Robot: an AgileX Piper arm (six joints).
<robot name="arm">
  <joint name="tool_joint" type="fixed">
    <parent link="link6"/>
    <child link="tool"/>
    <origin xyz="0 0 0" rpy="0 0 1.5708"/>
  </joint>
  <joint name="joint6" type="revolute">
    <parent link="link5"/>
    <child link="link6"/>
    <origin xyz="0 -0.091 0" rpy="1.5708 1.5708 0"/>
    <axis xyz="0 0 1"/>
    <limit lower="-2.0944" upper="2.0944"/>
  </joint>
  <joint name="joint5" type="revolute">
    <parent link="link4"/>
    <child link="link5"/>
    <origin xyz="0 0 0" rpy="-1.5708 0 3.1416"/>
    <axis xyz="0 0 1"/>
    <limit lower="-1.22" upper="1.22"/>
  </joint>
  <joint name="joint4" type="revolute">
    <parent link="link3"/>
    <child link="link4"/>
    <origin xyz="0.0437 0.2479 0" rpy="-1.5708 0 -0.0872"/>
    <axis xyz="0 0 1"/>
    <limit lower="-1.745" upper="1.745"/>
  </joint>
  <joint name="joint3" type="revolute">
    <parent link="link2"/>
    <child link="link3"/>
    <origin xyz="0.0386 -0.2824 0"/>
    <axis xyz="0 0 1"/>
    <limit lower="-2.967" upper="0"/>
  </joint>
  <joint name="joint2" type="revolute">
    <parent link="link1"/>
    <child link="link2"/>
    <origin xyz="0 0 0" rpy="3.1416 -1.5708 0"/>
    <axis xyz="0 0 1"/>
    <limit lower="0" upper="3.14"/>
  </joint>
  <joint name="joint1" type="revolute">
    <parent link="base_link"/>
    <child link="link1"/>
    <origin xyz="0 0 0.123" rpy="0 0 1.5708"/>
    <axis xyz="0 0 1"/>
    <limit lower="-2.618" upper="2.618"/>
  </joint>
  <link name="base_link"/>
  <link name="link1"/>
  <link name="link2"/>
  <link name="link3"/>
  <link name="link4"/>
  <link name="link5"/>
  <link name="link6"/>
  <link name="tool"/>
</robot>
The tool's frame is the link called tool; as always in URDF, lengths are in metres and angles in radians.
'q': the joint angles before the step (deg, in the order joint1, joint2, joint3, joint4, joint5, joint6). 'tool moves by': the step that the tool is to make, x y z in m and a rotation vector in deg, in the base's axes. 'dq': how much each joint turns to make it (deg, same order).
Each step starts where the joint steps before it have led.
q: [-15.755, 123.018, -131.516, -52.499, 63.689, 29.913]
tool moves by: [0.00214, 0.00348, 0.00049, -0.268, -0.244, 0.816]
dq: [0.449, 0.001, -0.001, -0.101, -0.506, -0.001]
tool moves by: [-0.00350, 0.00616, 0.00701, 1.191, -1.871, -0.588]
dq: [0.606, -1.019, 0.001, 0.638, 0.935, 1.485]
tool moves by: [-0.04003, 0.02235, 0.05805, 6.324, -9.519, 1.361]
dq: [0.655, -8.870, 0.307, 7.929, 2.131, 0.787]
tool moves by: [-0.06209, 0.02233, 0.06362, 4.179, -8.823, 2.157]
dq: [0.000, -10.587, 0.007, 6.954, 2.975, -1.266]
